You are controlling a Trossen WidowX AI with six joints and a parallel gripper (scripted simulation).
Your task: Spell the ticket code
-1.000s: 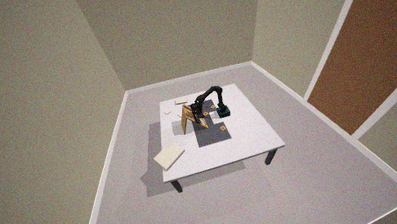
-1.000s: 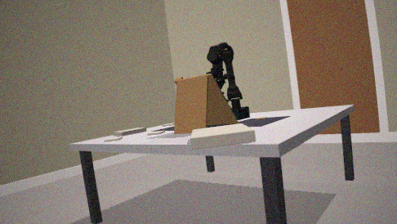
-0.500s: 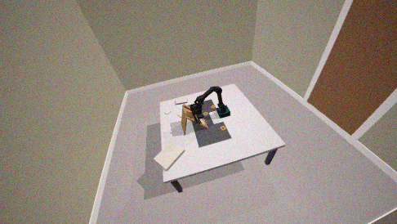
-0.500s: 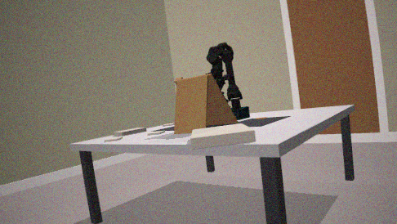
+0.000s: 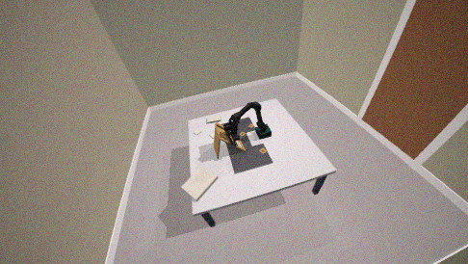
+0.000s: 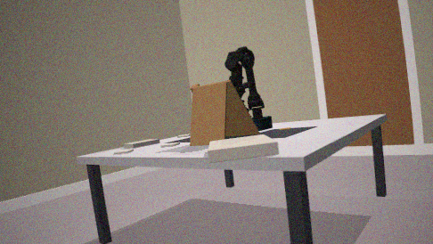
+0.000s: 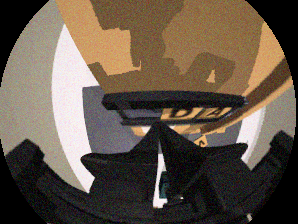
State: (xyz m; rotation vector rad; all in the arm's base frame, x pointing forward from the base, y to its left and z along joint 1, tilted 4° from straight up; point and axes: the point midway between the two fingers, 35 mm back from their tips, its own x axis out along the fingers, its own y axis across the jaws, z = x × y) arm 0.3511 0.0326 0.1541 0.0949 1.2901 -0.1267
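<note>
Now: gripper tip 1 cm short of the orange letter tile, 4 cm to the left of it and 1 cm above it. The rest, counted from my gripper tip: white ticket: 5 cm behind, 10 cm below; cream book: 46 cm ahead, 19 cm to the left, 15 cm below; dark mat: 17 cm behind, 7 cm to the right, 17 cm below.
</note>
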